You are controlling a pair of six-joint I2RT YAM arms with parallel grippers.
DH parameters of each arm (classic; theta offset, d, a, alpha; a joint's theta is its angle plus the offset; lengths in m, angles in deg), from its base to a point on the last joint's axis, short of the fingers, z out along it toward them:
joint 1: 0 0.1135 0.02 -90
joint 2: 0 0 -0.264 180
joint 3: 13.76 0 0.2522 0
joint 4: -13.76 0 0.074 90
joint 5: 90 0 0 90
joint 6: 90 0.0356 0 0
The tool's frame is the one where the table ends.
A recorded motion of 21 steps. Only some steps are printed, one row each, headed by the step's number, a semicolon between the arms.
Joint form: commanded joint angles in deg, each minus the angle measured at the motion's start. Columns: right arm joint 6, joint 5, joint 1, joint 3, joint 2, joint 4; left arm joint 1, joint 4, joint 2, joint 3, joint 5, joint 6.
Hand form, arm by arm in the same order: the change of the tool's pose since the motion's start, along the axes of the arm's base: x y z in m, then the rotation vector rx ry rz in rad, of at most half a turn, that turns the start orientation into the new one. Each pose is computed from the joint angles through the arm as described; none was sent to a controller.
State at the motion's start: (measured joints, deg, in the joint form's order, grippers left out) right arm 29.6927 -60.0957 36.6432 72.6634 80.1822 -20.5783; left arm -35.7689 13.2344 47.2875 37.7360 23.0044 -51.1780
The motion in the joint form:
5: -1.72 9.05 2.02 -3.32 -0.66 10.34; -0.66 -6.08 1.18 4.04 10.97 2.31
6: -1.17 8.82 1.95 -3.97 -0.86 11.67; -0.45 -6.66 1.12 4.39 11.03 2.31
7: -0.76 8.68 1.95 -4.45 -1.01 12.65; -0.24 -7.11 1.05 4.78 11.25 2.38
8: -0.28 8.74 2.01 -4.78 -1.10 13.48; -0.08 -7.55 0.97 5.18 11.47 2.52
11: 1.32 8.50 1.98 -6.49 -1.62 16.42; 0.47 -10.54 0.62 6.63 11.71 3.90
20: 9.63 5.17 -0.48 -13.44 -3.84 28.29; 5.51 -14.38 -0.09 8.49 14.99 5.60
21: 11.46 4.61 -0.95 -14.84 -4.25 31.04; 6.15 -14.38 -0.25 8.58 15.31 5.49
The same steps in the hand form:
5: 0.0003 0.0100 -0.0026 0.0331 -0.1746 -0.1020; -0.0052 -0.0064 0.0102 0.0559 0.0047 -0.2016
6: 0.0002 0.0096 -0.0033 0.0436 -0.1758 -0.1024; -0.0051 -0.0056 0.0115 0.0574 0.0074 -0.1990
7: -0.0001 0.0094 -0.0039 0.0513 -0.1768 -0.1022; -0.0052 -0.0048 0.0133 0.0579 0.0061 -0.1991
8: -0.0003 0.0096 -0.0041 0.0571 -0.1766 -0.1043; -0.0054 -0.0041 0.0152 0.0586 0.0032 -0.2001
11: -0.0013 0.0087 -0.0069 0.0760 -0.1713 -0.1079; -0.0063 -0.0013 0.0198 0.0793 -0.0003 -0.1946
20: -0.0005 -0.0057 -0.0180 0.1547 -0.1145 -0.1227; -0.0015 0.0137 0.0264 0.1013 -0.0053 -0.1642
21: -0.0006 -0.0085 -0.0199 0.1725 -0.1057 -0.1256; -0.0011 0.0157 0.0274 0.0984 -0.0072 -0.1584

